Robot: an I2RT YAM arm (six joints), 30 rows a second.
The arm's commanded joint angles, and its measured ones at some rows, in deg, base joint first. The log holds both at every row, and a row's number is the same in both.
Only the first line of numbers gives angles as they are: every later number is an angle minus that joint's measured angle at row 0.
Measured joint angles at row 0:
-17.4 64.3 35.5 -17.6 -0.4 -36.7
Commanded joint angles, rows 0 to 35:
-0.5 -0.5 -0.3 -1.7 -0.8 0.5
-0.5 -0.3 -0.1 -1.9 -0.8 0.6
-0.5 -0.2 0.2 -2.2 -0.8 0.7
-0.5 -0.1 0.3 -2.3 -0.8 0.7
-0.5 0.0 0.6 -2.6 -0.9 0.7
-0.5 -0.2 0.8 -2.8 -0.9 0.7
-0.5 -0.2 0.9 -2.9 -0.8 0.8
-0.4 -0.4 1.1 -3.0 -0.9 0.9
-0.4 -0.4 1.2 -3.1 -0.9 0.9
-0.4 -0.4 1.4 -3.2 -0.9 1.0
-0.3 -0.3 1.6 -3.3 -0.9 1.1
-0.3 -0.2 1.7 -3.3 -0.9 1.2
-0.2 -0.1 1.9 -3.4 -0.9 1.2
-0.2 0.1 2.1 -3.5 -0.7 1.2
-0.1 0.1 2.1 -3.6 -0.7 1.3
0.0 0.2 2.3 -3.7 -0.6 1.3
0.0 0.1 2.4 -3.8 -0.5 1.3
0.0 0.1 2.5 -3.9 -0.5 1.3
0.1 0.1 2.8 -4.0 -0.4 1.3
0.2 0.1 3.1 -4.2 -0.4 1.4
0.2 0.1 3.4 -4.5 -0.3 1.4
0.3 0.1 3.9 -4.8 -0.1 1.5
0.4 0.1 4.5 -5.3 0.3 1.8
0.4 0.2 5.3 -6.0 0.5 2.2
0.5 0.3 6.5 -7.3 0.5 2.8
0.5 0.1 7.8 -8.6 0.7 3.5
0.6 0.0 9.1 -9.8 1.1 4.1
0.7 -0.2 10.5 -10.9 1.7 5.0
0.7 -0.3 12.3 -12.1 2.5 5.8
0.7 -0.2 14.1 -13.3 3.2 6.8
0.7 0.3 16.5 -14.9 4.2 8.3
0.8 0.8 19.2 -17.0 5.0 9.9
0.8 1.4 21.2 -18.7 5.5 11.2
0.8 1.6 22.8 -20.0 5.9 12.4
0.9 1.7 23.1 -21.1 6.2 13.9
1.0 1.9 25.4 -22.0 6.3 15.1
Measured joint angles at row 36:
0.4 1.2 22.1 -15.3 4.0 9.2
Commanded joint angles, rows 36 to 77:
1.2 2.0 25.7 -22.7 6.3 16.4
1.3 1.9 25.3 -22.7 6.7 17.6
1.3 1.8 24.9 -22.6 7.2 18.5
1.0 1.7 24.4 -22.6 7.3 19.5
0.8 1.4 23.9 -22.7 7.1 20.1
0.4 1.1 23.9 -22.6 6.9 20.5
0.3 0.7 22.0 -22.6 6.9 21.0
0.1 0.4 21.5 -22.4 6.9 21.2
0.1 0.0 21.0 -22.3 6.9 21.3
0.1 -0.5 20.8 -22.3 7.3 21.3
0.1 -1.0 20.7 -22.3 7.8 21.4
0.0 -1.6 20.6 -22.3 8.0 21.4
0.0 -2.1 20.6 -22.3 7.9 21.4
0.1 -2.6 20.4 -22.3 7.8 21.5
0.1 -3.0 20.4 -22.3 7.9 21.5
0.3 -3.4 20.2 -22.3 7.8 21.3
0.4 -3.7 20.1 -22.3 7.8 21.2
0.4 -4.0 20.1 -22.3 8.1 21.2
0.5 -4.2 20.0 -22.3 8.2 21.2
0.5 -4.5 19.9 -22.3 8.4 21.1
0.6 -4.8 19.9 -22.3 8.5 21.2
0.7 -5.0 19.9 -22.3 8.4 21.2
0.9 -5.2 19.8 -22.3 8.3 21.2
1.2 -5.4 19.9 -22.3 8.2 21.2
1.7 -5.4 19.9 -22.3 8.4 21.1
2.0 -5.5 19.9 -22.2 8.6 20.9
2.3 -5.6 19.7 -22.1 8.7 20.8
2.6 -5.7 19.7 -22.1 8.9 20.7
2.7 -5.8 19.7 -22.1 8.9 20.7
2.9 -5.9 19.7 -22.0 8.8 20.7
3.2 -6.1 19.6 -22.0 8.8 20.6
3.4 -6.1 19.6 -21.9 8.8 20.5
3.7 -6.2 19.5 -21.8 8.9 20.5
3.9 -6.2 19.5 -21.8 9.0 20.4
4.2 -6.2 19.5 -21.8 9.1 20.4
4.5 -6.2 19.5 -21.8 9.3 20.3
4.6 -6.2 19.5 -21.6 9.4 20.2
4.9 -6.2 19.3 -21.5 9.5 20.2
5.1 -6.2 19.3 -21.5 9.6 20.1
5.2 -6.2 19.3 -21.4 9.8 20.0
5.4 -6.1 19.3 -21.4 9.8 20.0
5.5 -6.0 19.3 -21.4 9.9 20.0
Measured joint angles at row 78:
5.0 -5.4 20.0 -21.3 8.4 20.4
